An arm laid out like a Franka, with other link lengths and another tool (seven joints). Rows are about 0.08 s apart.
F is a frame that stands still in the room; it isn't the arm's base.
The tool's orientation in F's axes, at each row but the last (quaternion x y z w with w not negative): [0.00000, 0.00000, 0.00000, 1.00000]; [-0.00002, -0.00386, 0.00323, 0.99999]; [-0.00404, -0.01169, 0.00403, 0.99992]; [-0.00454, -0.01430, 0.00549, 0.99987]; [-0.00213, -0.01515, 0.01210, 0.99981]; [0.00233, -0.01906, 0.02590, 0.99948]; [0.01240, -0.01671, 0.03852, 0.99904]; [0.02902, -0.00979, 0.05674, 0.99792]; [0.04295, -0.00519, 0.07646, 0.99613]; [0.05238, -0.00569, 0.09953, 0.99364]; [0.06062, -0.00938, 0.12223, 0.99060]
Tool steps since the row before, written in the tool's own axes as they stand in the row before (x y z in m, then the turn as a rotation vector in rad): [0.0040, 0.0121, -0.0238, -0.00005, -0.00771, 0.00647]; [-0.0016, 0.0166, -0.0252, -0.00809, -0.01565, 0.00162]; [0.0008, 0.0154, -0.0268, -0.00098, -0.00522, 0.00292]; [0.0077, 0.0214, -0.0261, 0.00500, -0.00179, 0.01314]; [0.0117, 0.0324, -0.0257, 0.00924, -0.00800, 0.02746]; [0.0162, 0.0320, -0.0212, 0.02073, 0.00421, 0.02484]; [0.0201, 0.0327, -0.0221, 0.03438, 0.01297, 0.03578]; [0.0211, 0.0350, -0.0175, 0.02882, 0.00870, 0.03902]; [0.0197, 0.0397, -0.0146, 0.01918, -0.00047, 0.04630]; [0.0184, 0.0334, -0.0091, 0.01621, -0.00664, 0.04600]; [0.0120, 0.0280, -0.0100, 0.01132, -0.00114, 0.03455]
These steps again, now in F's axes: [0.0040, 0.0121, -0.0238, -0.00005, -0.00771, 0.00647]; [-0.0015, 0.0166, -0.0252, -0.00800, -0.01570, 0.00156]; [0.0013, 0.0152, -0.0269, -0.00101, -0.00520, 0.00294]; [0.0082, 0.0213, -0.0261, 0.00464, -0.00162, 0.01329]; [0.0117, 0.0326, -0.0255, 0.00859, -0.00767, 0.02776]; [0.0153, 0.0329, -0.0204, 0.01953, 0.00514, 0.02563]; [0.0182, 0.0347, -0.0206, 0.03209, 0.01463, 0.03723]; [0.0173, 0.0381, -0.0150, 0.02700, 0.00957, 0.04010]; [0.0135, 0.0433, -0.0108, 0.01885, -0.00155, 0.04641]; [0.0114, 0.0371, -0.0052, 0.01716, -0.00812, 0.04541]; [0.0049, 0.0311, -0.0062, 0.01113, -0.00260, 0.03453]
